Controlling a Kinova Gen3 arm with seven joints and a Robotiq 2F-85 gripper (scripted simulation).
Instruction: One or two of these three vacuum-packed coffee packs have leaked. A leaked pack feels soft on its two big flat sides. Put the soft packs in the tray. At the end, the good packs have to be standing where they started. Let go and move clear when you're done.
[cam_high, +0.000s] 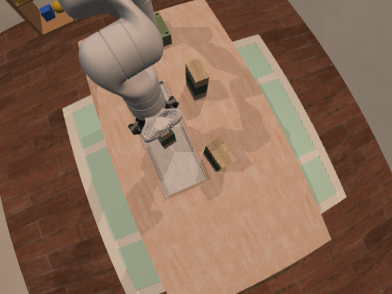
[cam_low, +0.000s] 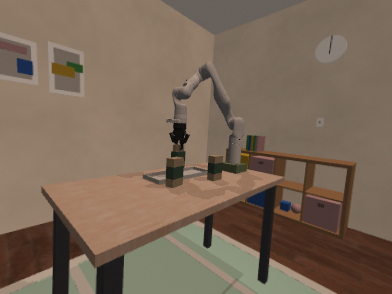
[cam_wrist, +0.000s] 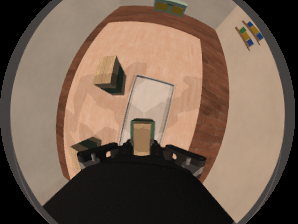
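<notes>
Now: the long grey tray 10 mm behind my hand and 170 mm below it.
</notes>
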